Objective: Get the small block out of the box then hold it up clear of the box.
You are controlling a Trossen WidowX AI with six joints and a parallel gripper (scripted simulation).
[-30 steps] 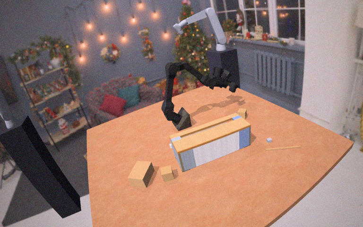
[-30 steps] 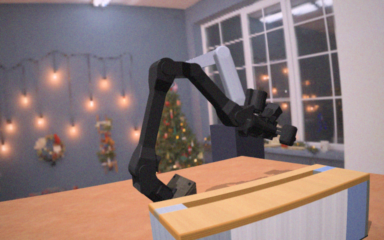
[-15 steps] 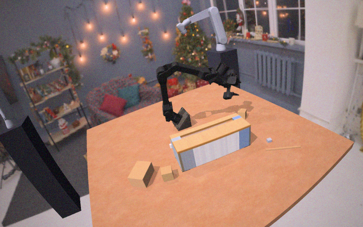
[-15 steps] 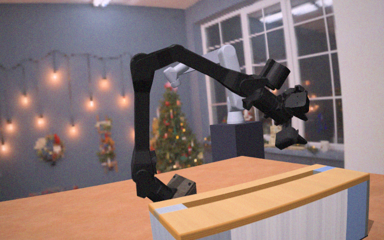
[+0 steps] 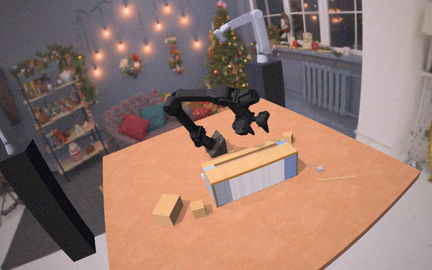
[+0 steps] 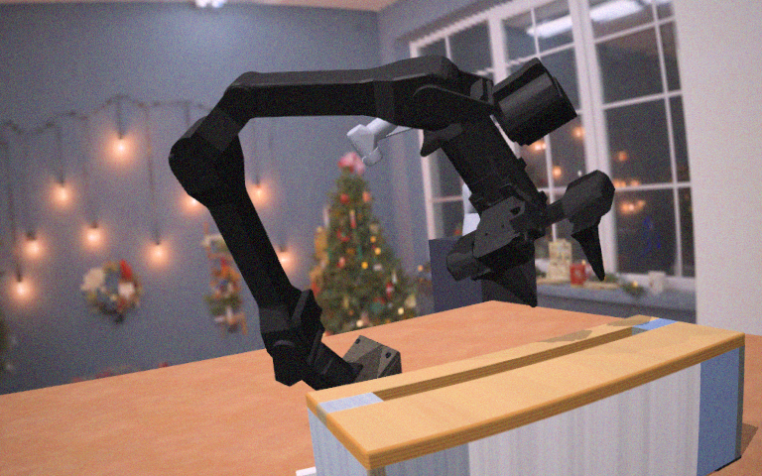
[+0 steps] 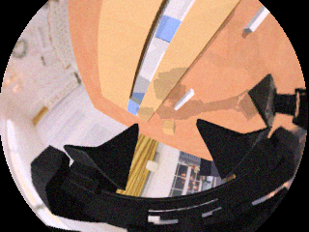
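The box is 11 cm to the right of my gripper tip, 11 cm below it and 3 cm ahead of it. The rest, counted from my gripper tip: large tan block: 50 cm to the right, 14 cm below, 2 cm ahead; then thin wooden stick: 32 cm ahead, 16 cm to the left, 16 cm below.
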